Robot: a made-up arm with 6 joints. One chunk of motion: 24 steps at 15 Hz.
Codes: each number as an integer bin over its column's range. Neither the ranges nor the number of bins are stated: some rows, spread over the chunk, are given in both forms.
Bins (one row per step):
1: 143 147 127 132 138 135
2: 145 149 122 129 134 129
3: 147 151 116 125 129 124
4: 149 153 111 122 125 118
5: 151 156 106 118 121 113
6: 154 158 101 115 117 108
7: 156 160 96 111 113 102
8: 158 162 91 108 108 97
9: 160 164 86 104 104 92
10: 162 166 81 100 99 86
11: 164 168 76 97 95 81
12: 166 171 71 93 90 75
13: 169 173 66 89 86 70
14: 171 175 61 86 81 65
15: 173 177 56 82 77 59
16: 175 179 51 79 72 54
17: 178 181 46 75 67 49
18: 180 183 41 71 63 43
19: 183 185 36 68 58 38
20: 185 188 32 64 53 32
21: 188 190 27 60 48 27
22: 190 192 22 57 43 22
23: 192 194 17 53 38 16
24: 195 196 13 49 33 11
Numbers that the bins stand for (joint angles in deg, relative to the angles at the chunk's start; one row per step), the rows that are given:
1: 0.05 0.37 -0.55 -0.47 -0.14 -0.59
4: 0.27 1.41 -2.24 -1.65 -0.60 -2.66
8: 0.59 2.96 -4.36 -3.30 -1.20 -5.22
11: 0.80 4.00 -5.95 -4.60 -1.66 -7.16
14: 1.05 5.21 -7.54 -5.90 -2.16 -9.11
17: 1.29 6.25 -9.13 -7.19 -2.65 -11.06
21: 1.65 7.80 -11.15 -8.96 -3.33 -13.73
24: 1.90 8.84 -12.63 -10.26 -3.86 -15.68
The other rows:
2: 0.12 0.72 -1.08 -0.83 -0.28 -1.32
3: 0.20 1.06 -1.71 -1.30 -0.46 -1.93
5: 0.34 1.93 -2.77 -2.12 -0.74 -3.27
6: 0.44 2.27 -3.30 -2.48 -0.88 -3.88
7: 0.51 2.62 -3.83 -2.95 -1.02 -4.61
9: 0.66 3.31 -4.89 -3.77 -1.34 -5.82
10: 0.73 3.66 -5.42 -4.25 -1.52 -6.55
12: 0.87 4.52 -6.48 -5.07 -1.84 -7.89
13: 0.97 4.86 -7.01 -5.54 -1.98 -8.50
15: 1.12 5.56 -8.07 -6.37 -2.30 -9.84
16: 1.19 5.90 -8.60 -6.72 -2.48 -10.45
18: 1.36 6.59 -9.66 -7.66 -2.80 -11.79
19: 1.47 6.94 -10.19 -8.02 -2.97 -12.40
20: 1.54 7.46 -10.62 -8.49 -3.15 -13.13
22: 1.72 8.15 -11.68 -9.31 -3.51 -14.34
23: 1.79 8.49 -12.21 -9.78 -3.68 -15.07

